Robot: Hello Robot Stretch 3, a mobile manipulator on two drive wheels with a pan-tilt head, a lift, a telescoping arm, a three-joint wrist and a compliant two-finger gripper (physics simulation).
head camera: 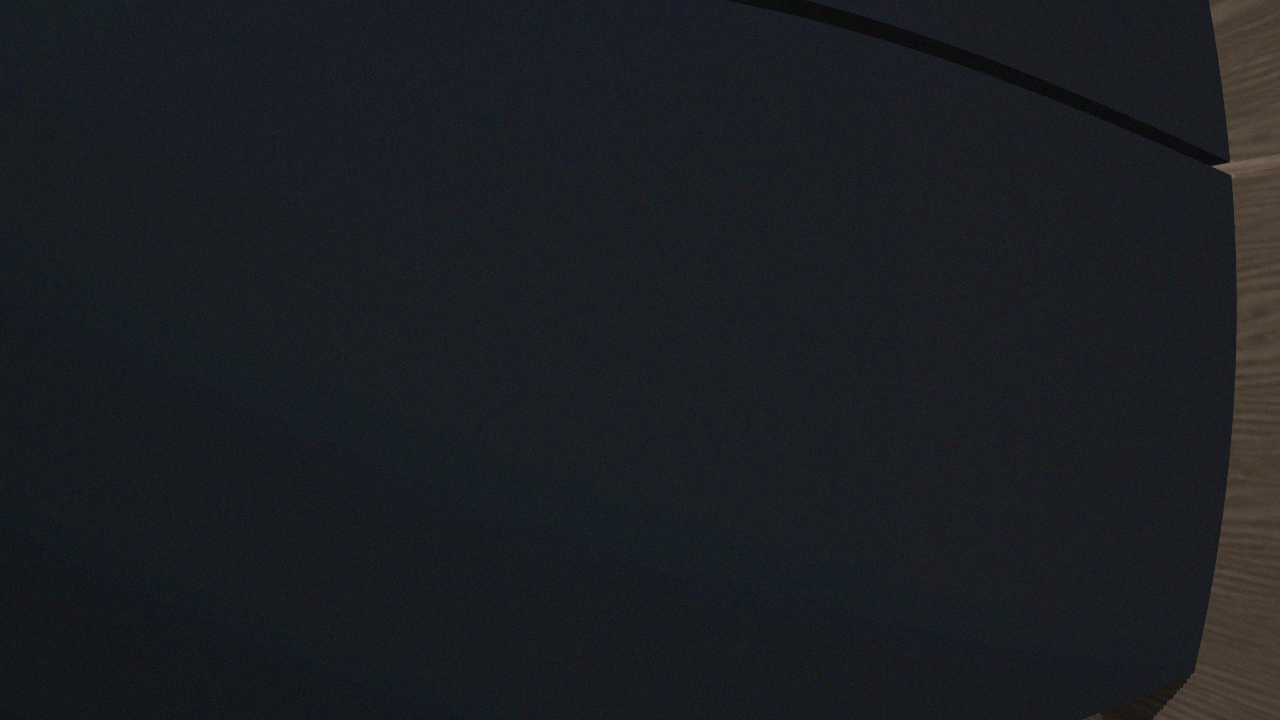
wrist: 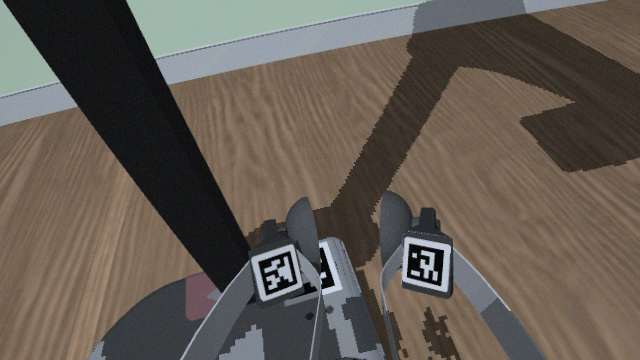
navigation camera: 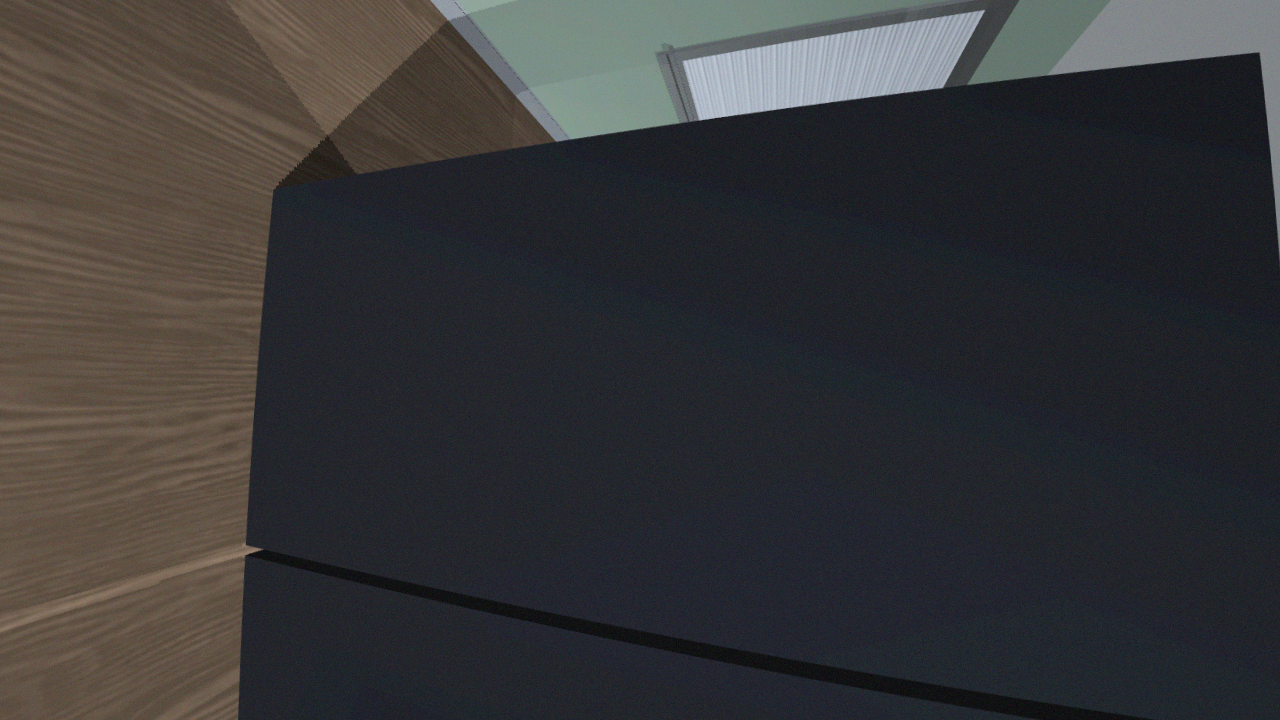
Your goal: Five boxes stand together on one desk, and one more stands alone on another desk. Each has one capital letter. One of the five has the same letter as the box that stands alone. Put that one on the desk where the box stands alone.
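Frame: origin at the robot's base, x back, y right, z up, level; metres.
Seen in the pictures: gripper, between the fingertips: (wrist: 348,221).
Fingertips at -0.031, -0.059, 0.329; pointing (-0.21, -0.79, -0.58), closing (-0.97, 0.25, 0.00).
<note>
A point is followed by its place in that frame, as x, y, z.
My gripper (wrist: 348,221) @(-0.031, -0.059, 0.329) is open in the wrist view, with its two dark rounded fingertips apart and no object between them. It hangs above the robot's own base (wrist: 155,325) @(0.165, -0.120, 0.160), beside the black mast (wrist: 130,130) @(0.068, -0.116, 0.384). No lettered box shows in the three views, and I cannot make out a desk top.
A large dark panelled piece of furniture (head camera: 626,313) @(0.085, 0.776, 1.110) (navigation camera: 716,358) @(-0.056, 0.786, 1.156) with a narrow black gap fills most of the head and navigation views, seemingly very near. Wooden floor (head camera: 1257,402) @(0.015, 0.727, 0.000) (navigation camera: 116,313) @(-0.135, 0.521, 0.000) (wrist: 270,125) @(0.002, -0.621, 0.000) runs beside it. A grey-framed, pale ribbed panel (navigation camera: 823,71) @(-1.357, 2.140, 1.460) is on the green wall behind.
</note>
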